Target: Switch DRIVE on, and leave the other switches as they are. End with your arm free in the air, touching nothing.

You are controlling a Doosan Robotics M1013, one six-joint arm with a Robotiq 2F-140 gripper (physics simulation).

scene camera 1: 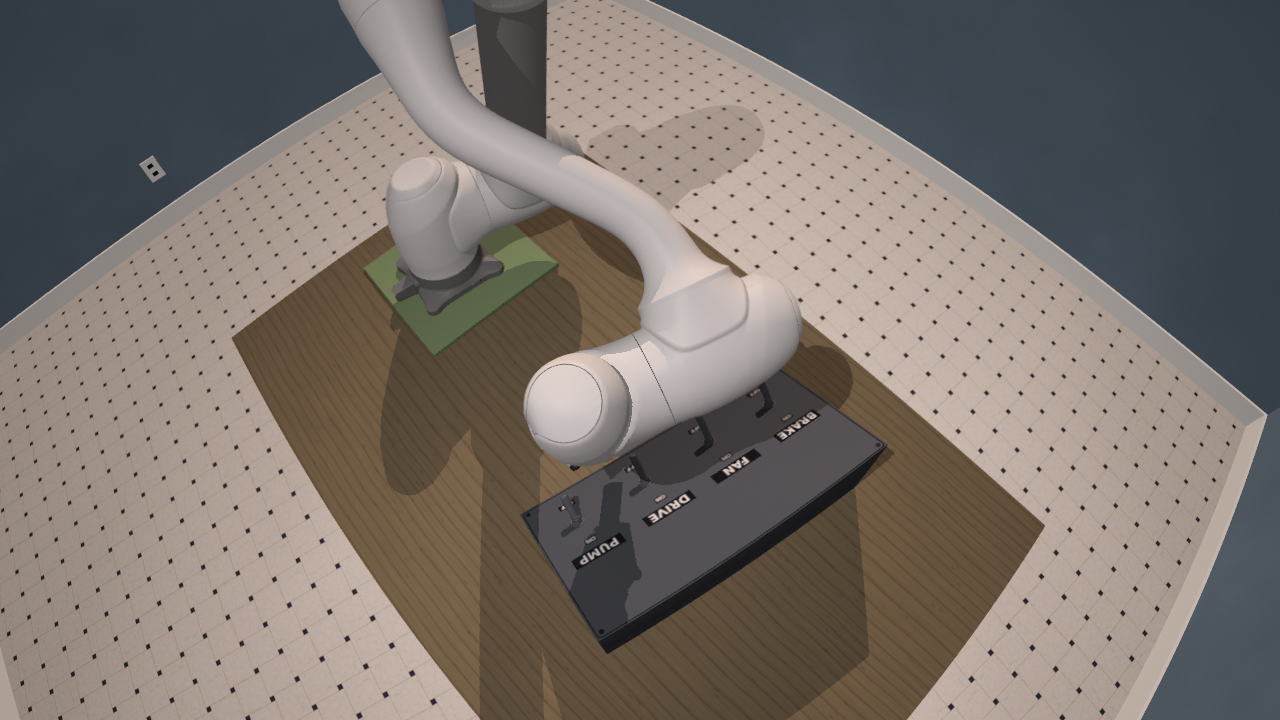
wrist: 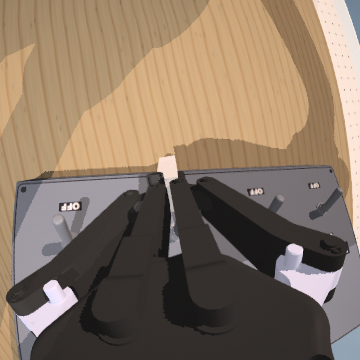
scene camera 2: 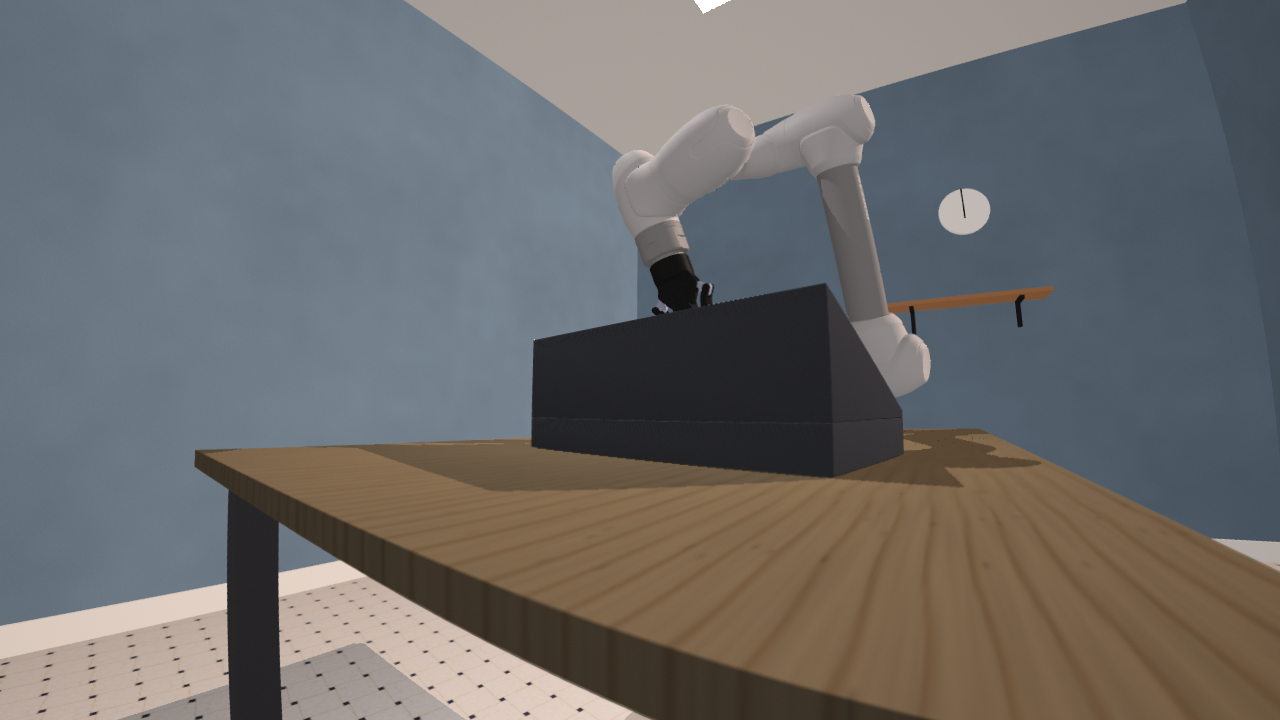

The same spot on a dark switch box: [wrist: 81, 198] is [scene camera 1: 572, 498].
